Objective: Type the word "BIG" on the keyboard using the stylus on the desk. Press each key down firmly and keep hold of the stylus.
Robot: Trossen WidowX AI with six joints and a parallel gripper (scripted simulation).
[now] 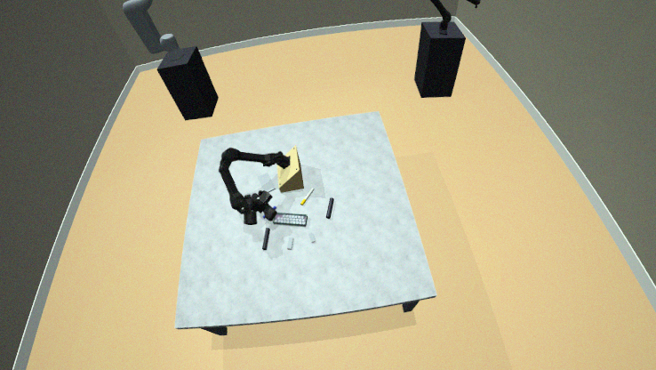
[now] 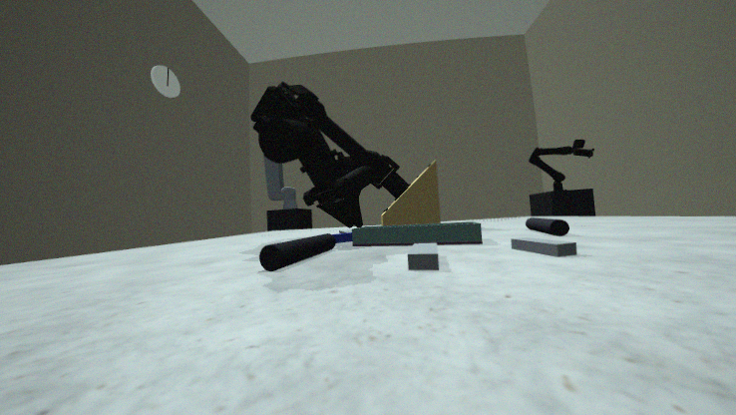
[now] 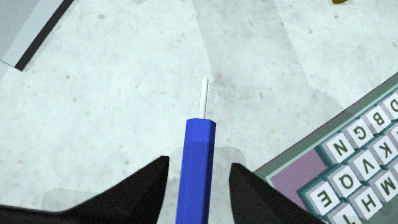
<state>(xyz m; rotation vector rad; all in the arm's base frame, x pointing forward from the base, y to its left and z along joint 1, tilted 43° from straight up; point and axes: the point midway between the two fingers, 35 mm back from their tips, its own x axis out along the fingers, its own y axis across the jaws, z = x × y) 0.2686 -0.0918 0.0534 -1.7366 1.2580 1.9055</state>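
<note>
My gripper tip is now 2 cm above the blue stylus, 1 cm to the right of it and 1 cm past it. The rest, counted from my gripper tip: yellow-capped white marker: 19 cm to the left, 7 cm behind, 2 cm below; thin grey stylus tip: 3 cm to the left, 3 cm behind, 2 cm below.
</note>
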